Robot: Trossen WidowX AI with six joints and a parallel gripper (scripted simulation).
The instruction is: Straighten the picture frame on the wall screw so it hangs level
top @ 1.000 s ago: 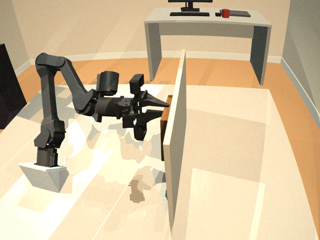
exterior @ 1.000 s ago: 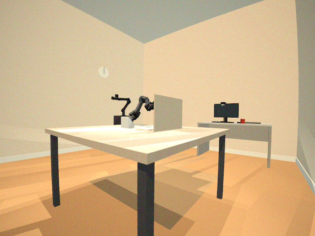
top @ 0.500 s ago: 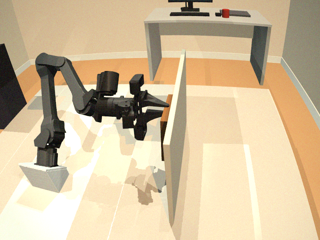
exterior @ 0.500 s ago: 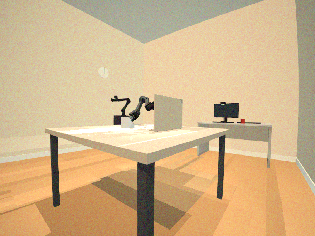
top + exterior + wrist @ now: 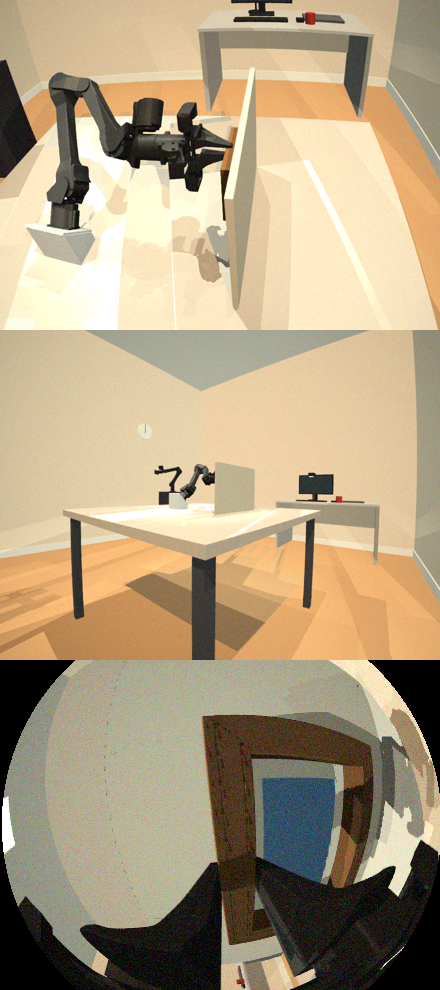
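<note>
Now: the picture frame 1 cm ahead of my gripper tip and 5 cm below it. Round my gripper tip: wall panel: 2 cm ahead, 6 cm below.
</note>
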